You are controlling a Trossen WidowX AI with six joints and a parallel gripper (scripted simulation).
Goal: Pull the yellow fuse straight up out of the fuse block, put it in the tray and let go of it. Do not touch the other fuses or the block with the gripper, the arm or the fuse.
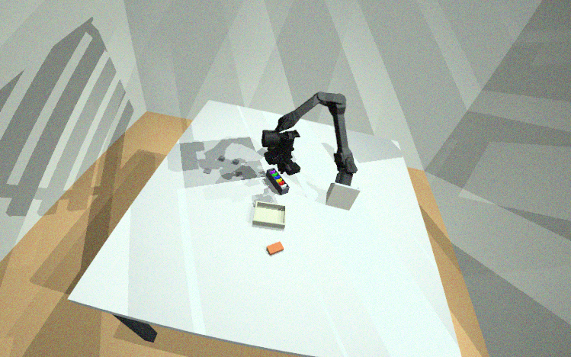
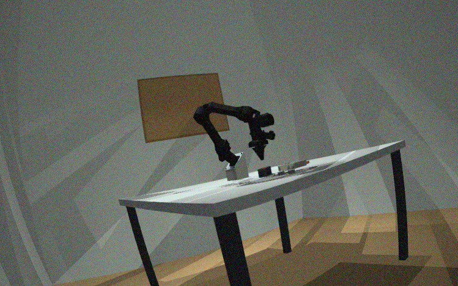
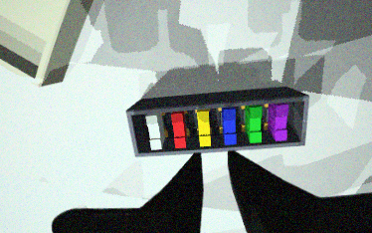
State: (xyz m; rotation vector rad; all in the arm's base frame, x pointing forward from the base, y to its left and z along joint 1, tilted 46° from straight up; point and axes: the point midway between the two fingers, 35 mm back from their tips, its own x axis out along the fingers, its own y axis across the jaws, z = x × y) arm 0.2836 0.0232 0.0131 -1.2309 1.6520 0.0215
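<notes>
Right now the yellow fuse is 6 cm below my gripper tip. Round my gripper tip: tray (19 cm to the left, 8 cm below, 2 cm behind).
</notes>
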